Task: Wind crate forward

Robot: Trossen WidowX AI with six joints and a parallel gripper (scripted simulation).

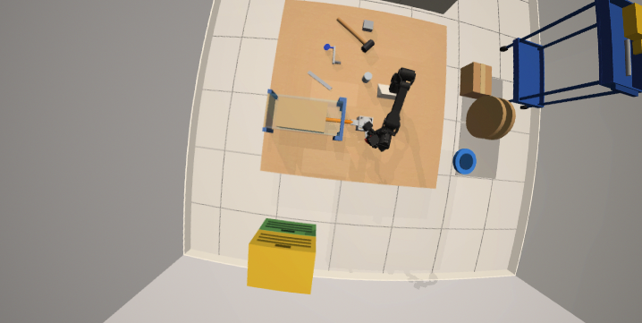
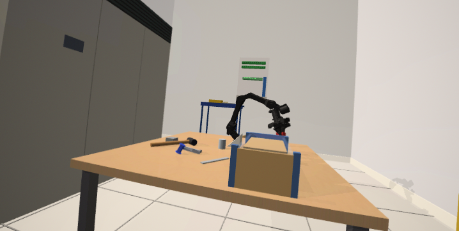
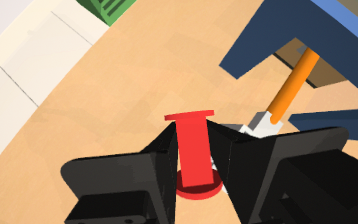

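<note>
My gripper tip is 5 cm to the left of the red-knobbed crank handle and 3 cm above it. Round my gripper tip: blue steel frame (18 cm ahead, 9 cm to the right, 3 cm below); then red grip (1 cm behind, 1 cm to the right); then hand winch (12 cm to the right, 10 cm below).
</note>
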